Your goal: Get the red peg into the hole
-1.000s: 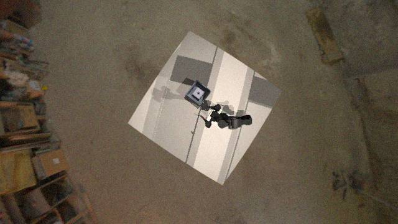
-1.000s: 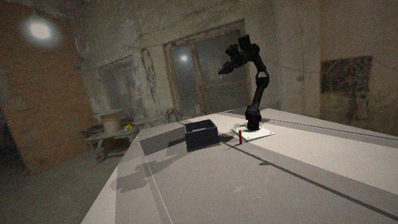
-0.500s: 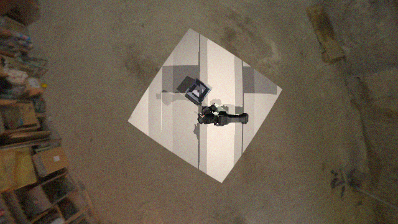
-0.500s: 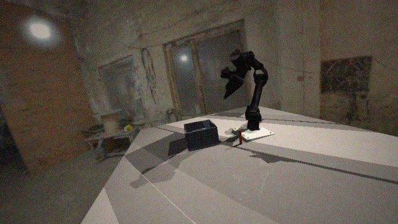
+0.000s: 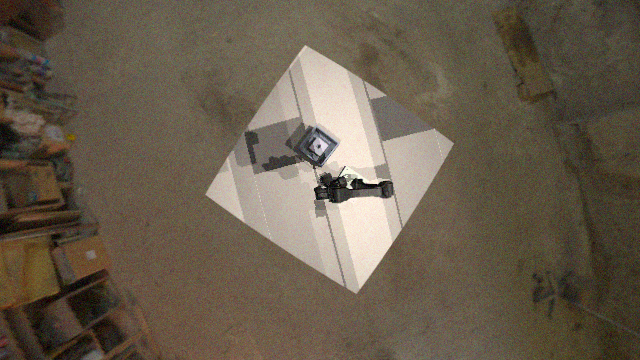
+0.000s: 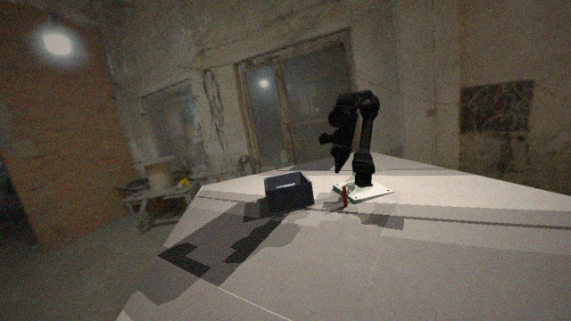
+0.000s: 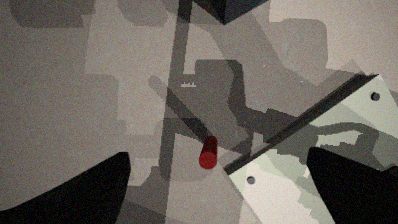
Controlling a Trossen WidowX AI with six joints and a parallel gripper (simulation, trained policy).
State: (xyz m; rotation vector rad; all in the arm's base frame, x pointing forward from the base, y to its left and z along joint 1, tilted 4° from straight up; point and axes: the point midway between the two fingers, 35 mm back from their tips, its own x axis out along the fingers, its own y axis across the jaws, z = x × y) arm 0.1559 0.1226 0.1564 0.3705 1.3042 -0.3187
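The red peg lies 10 mm behind my gripper tip, 20 mm to the left of it and 100 mm below it. From my gripper tip the other things lie so: box 200 mm ahead, 140 mm to the right, 120 mm below; plate 200 mm ahead, 140 mm to the right, 100 mm below.
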